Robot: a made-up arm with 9 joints. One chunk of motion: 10 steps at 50 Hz.
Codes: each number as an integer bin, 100 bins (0 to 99) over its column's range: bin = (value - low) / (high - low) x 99, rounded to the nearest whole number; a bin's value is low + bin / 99 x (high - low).
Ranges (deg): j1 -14..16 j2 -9..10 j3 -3..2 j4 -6..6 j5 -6..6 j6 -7..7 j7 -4..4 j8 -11..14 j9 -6..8
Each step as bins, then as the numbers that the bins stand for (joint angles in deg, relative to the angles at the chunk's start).
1 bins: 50 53 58 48 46 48 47 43 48
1 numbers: 1.15 1.17 -0.07 -0.18 -0.42 -0.21 -0.20 -0.14 0.79
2 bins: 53 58 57 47 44 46 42 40 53
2 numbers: 2.06 2.13 -0.12 -0.30 -0.67 -0.49 -0.61 -0.90 1.49
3 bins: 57 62 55 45 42 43 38 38 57
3 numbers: 3.27 2.90 -0.22 -0.55 -0.91 -0.92 -0.93 -1.40 2.06
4 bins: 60 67 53 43 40 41 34 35 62
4 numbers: 4.18 3.86 -0.32 -0.79 -1.15 -1.20 -1.25 -2.16 2.77
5 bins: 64 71 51 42 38 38 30 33 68
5 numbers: 5.39 4.63 -0.42 -0.91 -1.39 -1.63 -1.58 -2.67 3.62
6 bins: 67 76 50 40 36 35 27 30 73
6 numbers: 6.30 5.59 -0.47 -1.15 -1.64 -2.05 -1.82 -3.42 4.32
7 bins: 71 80 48 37 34 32 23 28 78
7 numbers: 7.52 6.35 -0.58 -1.52 -1.88 -2.47 -2.14 -3.93 5.03
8 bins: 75 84 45 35 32 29 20 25 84
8 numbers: 8.73 7.12 -0.73 -1.76 -2.12 -2.90 -2.38 -4.69 5.88
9 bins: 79 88 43 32 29 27 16 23 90
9 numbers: 9.94 7.89 -0.83 -2.12 -2.48 -3.18 -2.71 -5.19 6.73
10 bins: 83 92 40 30 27 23 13 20 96
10 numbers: 11.15 8.66 -0.98 -2.36 -2.73 -3.75 -2.95 -5.95 7.58
